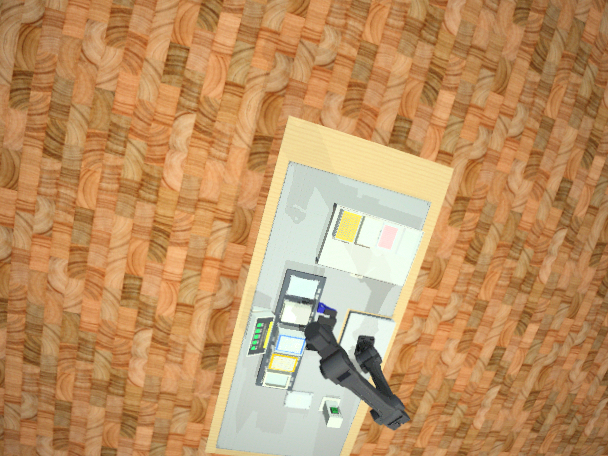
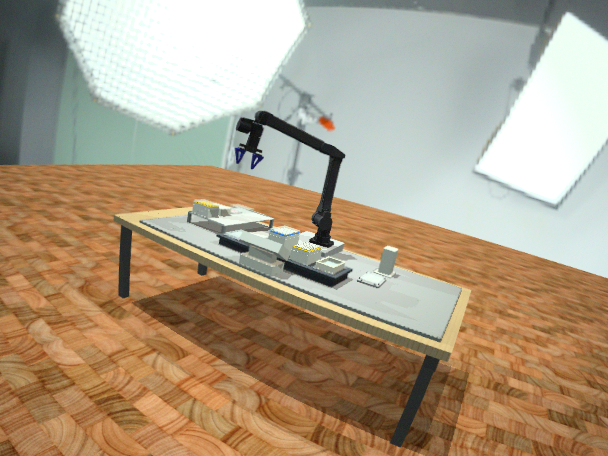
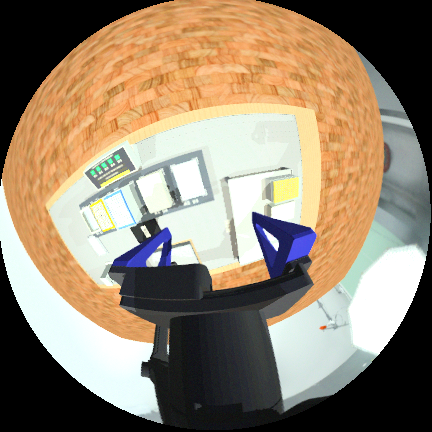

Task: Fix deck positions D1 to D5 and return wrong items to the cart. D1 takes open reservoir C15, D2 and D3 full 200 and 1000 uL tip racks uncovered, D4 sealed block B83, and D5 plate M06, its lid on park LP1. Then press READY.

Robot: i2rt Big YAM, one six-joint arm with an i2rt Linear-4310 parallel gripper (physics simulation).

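Places are measured from the arm's base along level axes (x ahead, y left, z up), in metres.
Pixels of known places: gripper, fingertip midpoint: [image 1: 315,314] [image 2: 244,166] [image 3: 209,223]; arm's base, link origin: [image 1: 364,346] [image 2: 321,243].
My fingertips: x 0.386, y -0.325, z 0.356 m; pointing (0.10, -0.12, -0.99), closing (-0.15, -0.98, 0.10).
Ahead of a thing's pixels: the offset from my fingertips to its top centre. "spot": to the spot under its first point. Level surfaces: height alone.
My gripper [image 2: 246,165] [image 3: 209,223] is open and empty, high above the bench between deck and cart. On the deck @(0.337 m down) [image 1: 281,295], an open reservoir @(0.530 m left, 0.042 m ahead, 0.306 m down) [image 1: 276,380] [image 2: 331,265] is at D1, an uncovered yellow-rimmed tip rack @(0.407 m left, 0.031 m ahead, 0.273 m down) [image 1: 283,363] [image 2: 306,247] [image 3: 102,215] at D2, and a blue-rimmed one @(0.283 m left, 0.021 m ahead, 0.234 m down) [image 1: 290,344] [image 2: 284,231] [image 3: 120,208] at D3. A whitish block @(0.160 m left, 0.012 m ahead, 0.290 m down) [image 1: 296,312] [image 3: 155,191] is at D4. A flat pale rectangle @(spot: 0.033 m left, 0.004 m back, 0.329 m down) [image 1: 303,287] [image 3: 189,179] marks D5; plate or bare nest, I cannot tell. The cart @(0.206 m right, 0.287 m back, 0.318 m down) [image 1: 370,265] [image 3: 242,200] bears a yellow tip rack @(0.293 m right, 0.134 m back, 0.254 m down) [image 1: 348,226] [image 3: 285,189] and a pink plate @(0.266 m right, 0.349 m back, 0.308 m down) [image 1: 388,237]. Labels are unreadable.
A white box with a green button @(spot: 0.685 m left, 0.288 m back, 0.299 m down) [image 1: 334,410] stands near a flat white piece @(0.697 m left, 0.106 m back, 0.366 m down) [image 1: 298,399] [image 2: 371,279]. A panel with several green marks @(spot: 0.271 m left, 0.166 m ahead, 0.266 m down) [image 1: 259,336] [image 3: 110,166] stands beside the deck. A black pad @(spot: 0.319 m left, 0.143 m back, 0.377 m down) [image 3: 145,231] lies beside D3 and D4. The arm's base plate is opposite the deck.
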